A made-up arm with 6 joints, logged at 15 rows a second.
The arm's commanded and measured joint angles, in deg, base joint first. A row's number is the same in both.
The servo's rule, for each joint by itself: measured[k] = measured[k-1] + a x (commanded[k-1-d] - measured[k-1]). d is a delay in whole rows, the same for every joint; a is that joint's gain. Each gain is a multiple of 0.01, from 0.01 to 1. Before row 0 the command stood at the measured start. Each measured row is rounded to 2 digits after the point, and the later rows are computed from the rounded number. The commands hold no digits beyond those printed.
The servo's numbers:
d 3
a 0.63 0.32 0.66 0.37 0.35 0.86
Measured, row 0: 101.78 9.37 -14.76 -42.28 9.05 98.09
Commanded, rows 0 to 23: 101.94 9.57 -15.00 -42.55 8.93 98.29; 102.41 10.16 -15.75 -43.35 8.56 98.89; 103.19 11.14 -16.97 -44.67 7.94 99.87; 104.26 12.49 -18.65 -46.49 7.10 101.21; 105.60 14.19 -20.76 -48.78 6.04 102.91; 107.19 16.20 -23.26 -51.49 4.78 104.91; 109.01 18.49 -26.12 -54.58 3.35 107.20; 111.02 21.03 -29.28 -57.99 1.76 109.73; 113.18 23.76 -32.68 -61.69 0.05 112.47; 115.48 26.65 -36.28 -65.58 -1.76 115.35; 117.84 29.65 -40.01 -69.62 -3.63 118.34; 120.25 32.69 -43.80 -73.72 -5.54 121.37; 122.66 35.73 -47.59 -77.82 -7.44 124.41; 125.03 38.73 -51.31 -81.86 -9.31 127.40; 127.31 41.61 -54.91 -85.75 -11.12 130.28; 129.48 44.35 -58.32 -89.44 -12.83 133.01; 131.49 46.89 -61.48 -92.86 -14.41 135.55; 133.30 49.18 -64.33 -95.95 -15.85 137.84; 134.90 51.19 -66.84 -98.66 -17.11 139.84; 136.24 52.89 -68.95 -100.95 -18.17 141.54; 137.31 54.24 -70.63 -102.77 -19.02 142.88; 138.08 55.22 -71.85 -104.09 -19.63 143.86; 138.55 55.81 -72.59 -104.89 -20.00 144.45; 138.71 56.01 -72.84 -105.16 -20.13 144.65
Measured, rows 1 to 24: 101.78 9.37 -14.76 -42.28 9.05 98.09; 101.78 9.37 -14.76 -42.28 9.05 98.09; 101.78 9.37 -14.76 -42.28 9.05 98.09; 101.88 9.43 -14.92 -42.38 9.01 98.26; 102.21 9.66 -15.47 -42.74 8.85 98.80; 102.83 10.13 -16.46 -43.45 8.53 99.72; 103.73 10.89 -17.91 -44.57 8.03 101.00; 104.91 11.95 -19.79 -46.13 7.33 102.64; 106.35 13.31 -22.08 -48.11 6.44 104.59; 108.03 14.97 -24.75 -50.50 5.36 106.83; 109.91 16.91 -27.74 -53.27 4.10 109.32; 111.97 19.10 -31.00 -56.39 2.68 112.03; 114.18 21.52 -34.48 -59.79 1.13 114.89; 116.49 24.12 -38.13 -63.43 -0.54 117.86; 118.86 26.86 -41.87 -67.24 -2.29 120.88; 121.25 29.70 -45.65 -71.15 -4.09 123.92; 123.63 32.59 -49.39 -75.11 -5.92 126.91; 125.95 35.48 -53.03 -79.05 -7.74 129.81; 128.17 38.32 -56.52 -82.89 -9.52 132.56; 130.26 41.06 -59.79 -86.58 -11.23 135.13; 132.18 43.66 -62.79 -90.05 -12.85 137.46; 133.89 46.07 -65.46 -93.24 -14.34 139.51; 135.37 48.25 -67.76 -96.09 -15.68 141.26; 136.59 50.17 -69.65 -98.56 -16.85 142.65
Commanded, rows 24 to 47: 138.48 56.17 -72.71 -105.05 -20.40 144.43; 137.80 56.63 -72.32 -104.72 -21.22 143.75; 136.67 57.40 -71.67 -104.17 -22.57 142.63; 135.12 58.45 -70.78 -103.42 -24.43 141.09; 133.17 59.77 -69.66 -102.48 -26.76 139.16; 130.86 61.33 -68.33 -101.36 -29.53 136.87; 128.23 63.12 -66.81 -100.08 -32.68 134.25; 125.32 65.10 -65.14 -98.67 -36.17 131.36; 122.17 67.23 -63.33 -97.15 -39.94 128.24; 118.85 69.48 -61.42 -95.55 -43.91 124.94; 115.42 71.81 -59.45 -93.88 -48.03 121.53; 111.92 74.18 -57.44 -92.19 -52.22 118.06; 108.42 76.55 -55.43 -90.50 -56.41 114.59; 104.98 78.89 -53.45 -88.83 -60.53 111.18; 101.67 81.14 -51.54 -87.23 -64.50 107.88; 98.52 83.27 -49.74 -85.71 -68.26 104.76; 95.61 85.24 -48.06 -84.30 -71.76 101.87; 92.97 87.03 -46.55 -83.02 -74.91 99.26; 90.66 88.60 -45.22 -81.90 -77.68 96.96; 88.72 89.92 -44.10 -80.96 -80.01 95.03; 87.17 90.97 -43.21 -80.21 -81.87 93.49; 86.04 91.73 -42.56 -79.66 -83.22 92.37; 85.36 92.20 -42.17 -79.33 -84.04 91.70; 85.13 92.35 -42.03 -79.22 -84.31 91.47
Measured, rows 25 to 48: 137.53 51.79 -71.10 -100.61 -17.82 143.69; 138.17 53.08 -72.08 -102.19 -18.58 144.34; 138.51 54.02 -72.58 -103.29 -19.12 144.61; 138.49 54.71 -72.67 -103.94 -19.57 144.46; 138.06 55.32 -72.44 -104.23 -20.15 143.85; 137.18 55.99 -71.93 -104.21 -21.00 142.80; 135.88 56.78 -71.17 -103.92 -22.20 141.33; 134.17 57.74 -70.17 -103.39 -23.80 139.46; 132.08 58.89 -68.96 -102.64 -25.81 137.23; 129.65 60.24 -67.54 -101.69 -28.21 134.67; 126.92 61.80 -65.96 -100.57 -31.00 131.82; 123.93 63.54 -64.22 -99.30 -34.13 128.74; 120.73 65.44 -62.37 -97.91 -37.55 125.47; 117.38 67.48 -60.44 -96.42 -41.22 122.08; 113.94 69.62 -58.46 -94.85 -45.07 118.62; 110.46 71.84 -56.46 -93.24 -49.04 115.15; 107.01 74.10 -54.47 -91.61 -53.06 111.74; 103.65 76.35 -52.54 -89.99 -57.06 108.42; 100.42 78.56 -50.69 -88.41 -60.98 105.27; 97.39 80.70 -48.95 -86.89 -64.75 102.35; 94.61 82.73 -47.37 -85.46 -68.31 99.69; 92.12 84.61 -45.95 -84.14 -71.59 97.34; 89.98 86.31 -44.73 -82.96 -74.54 95.35; 88.21 87.80 -43.73 -81.94 -77.11 93.75
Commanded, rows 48 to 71: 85.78 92.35 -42.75 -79.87 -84.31 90.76; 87.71 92.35 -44.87 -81.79 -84.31 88.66; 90.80 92.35 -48.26 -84.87 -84.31 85.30; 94.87 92.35 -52.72 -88.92 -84.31 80.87; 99.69 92.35 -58.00 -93.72 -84.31 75.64; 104.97 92.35 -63.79 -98.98 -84.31 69.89; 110.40 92.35 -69.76 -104.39 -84.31 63.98; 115.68 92.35 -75.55 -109.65 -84.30 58.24; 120.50 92.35 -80.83 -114.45 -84.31 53.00; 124.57 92.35 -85.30 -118.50 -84.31 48.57; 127.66 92.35 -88.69 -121.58 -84.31 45.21; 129.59 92.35 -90.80 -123.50 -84.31 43.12; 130.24 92.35 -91.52 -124.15 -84.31 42.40; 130.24 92.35 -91.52 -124.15 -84.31 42.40; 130.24 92.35 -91.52 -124.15 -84.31 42.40; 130.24 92.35 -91.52 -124.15 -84.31 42.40; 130.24 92.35 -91.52 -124.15 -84.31 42.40; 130.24 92.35 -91.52 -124.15 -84.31 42.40; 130.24 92.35 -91.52 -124.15 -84.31 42.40; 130.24 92.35 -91.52 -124.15 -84.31 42.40; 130.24 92.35 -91.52 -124.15 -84.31 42.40; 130.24 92.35 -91.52 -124.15 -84.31 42.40; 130.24 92.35 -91.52 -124.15 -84.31 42.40; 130.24 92.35 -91.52 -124.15 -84.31 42.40
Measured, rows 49 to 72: 86.84 89.06 -42.96 -81.10 -79.25 92.56; 85.91 90.06 -42.44 -80.45 -80.93 91.82; 85.42 90.79 -42.17 -79.99 -82.11 91.52; 85.65 91.29 -42.55 -79.95 -82.88 90.87; 86.95 91.63 -44.08 -80.63 -83.38 88.97; 89.38 91.86 -46.84 -82.20 -83.71 85.81; 92.84 92.02 -50.72 -84.69 -83.92 81.56; 97.16 92.13 -55.52 -88.03 -84.06 76.47; 102.08 92.20 -60.98 -92.08 -84.15 70.81; 107.32 92.25 -66.77 -96.63 -84.21 64.94; 112.59 92.28 -72.56 -101.45 -84.24 59.18; 117.57 92.30 -78.02 -106.26 -84.26 53.87; 121.98 92.32 -82.82 -110.79 -84.28 49.31; 125.56 92.33 -86.69 -114.78 -84.29 45.78; 128.10 92.34 -89.40 -118.01 -84.30 43.49; 129.45 92.34 -90.80 -120.28 -84.30 42.55; 129.95 92.34 -91.28 -121.71 -84.30 42.42; 130.13 92.34 -91.44 -122.61 -84.30 42.40; 130.20 92.34 -91.49 -123.18 -84.30 42.40; 130.23 92.34 -91.51 -123.54 -84.30 42.40; 130.24 92.34 -91.52 -123.77 -84.30 42.40; 130.24 92.34 -91.52 -123.91 -84.30 42.40; 130.24 92.34 -91.52 -124.00 -84.30 42.40; 130.24 92.34 -91.52 -124.06 -84.30 42.40
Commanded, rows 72 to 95: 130.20 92.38 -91.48 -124.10 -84.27 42.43; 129.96 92.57 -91.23 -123.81 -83.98 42.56; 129.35 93.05 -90.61 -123.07 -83.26 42.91; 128.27 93.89 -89.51 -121.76 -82.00 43.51; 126.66 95.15 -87.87 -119.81 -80.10 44.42; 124.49 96.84 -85.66 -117.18 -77.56 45.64; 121.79 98.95 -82.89 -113.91 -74.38 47.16; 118.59 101.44 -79.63 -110.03 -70.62 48.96; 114.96 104.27 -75.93 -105.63 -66.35 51.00; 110.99 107.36 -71.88 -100.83 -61.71 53.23; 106.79 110.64 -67.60 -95.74 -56.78 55.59; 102.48 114.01 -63.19 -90.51 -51.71 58.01; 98.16 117.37 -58.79 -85.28 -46.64 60.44; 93.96 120.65 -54.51 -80.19 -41.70 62.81; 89.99 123.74 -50.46 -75.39 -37.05 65.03; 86.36 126.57 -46.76 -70.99 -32.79 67.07; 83.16 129.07 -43.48 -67.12 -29.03 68.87; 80.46 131.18 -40.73 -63.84 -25.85 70.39; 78.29 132.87 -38.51 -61.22 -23.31 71.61; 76.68 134.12 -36.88 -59.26 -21.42 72.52; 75.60 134.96 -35.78 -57.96 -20.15 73.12; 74.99 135.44 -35.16 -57.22 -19.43 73.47; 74.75 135.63 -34.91 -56.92 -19.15 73.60; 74.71 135.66 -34.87 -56.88 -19.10 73.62
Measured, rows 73 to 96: 130.24 92.34 -91.52 -124.09 -84.30 42.40; 130.24 92.34 -91.52 -124.11 -84.30 42.40; 130.24 92.34 -91.52 -124.12 -84.30 42.40; 130.21 92.35 -91.49 -124.11 -84.29 42.43; 130.05 92.42 -91.32 -124.00 -84.18 42.54; 129.61 92.62 -90.85 -123.66 -83.86 42.86; 128.77 93.03 -89.97 -122.96 -83.21 43.42; 127.44 93.71 -88.58 -121.79 -82.12 44.28; 125.58 94.71 -86.65 -120.08 -80.52 45.45; 123.19 96.07 -84.17 -117.80 -78.37 46.92; 120.29 97.79 -81.17 -114.93 -75.66 48.67; 116.93 99.86 -77.71 -111.49 -72.40 50.67; 113.19 102.26 -73.86 -107.55 -68.66 52.87; 109.16 104.94 -69.73 -103.18 -64.50 55.21; 104.95 107.84 -65.41 -98.49 -60.02 57.62; 100.67 110.89 -61.04 -93.60 -55.34 60.05; 96.44 114.01 -56.73 -88.64 -50.57 62.42; 92.38 117.12 -52.59 -83.74 -45.84 64.66; 88.59 120.14 -48.74 -79.02 -41.27 66.73; 85.17 123.00 -45.27 -74.62 -36.99 68.57; 82.20 125.62 -42.27 -70.63 -33.09 70.14; 79.74 127.94 -39.79 -67.15 -29.67 71.40; 77.81 129.92 -37.87 -64.23 -26.78 72.36; 76.42 131.53 -36.49 -61.91 -24.46 73.01
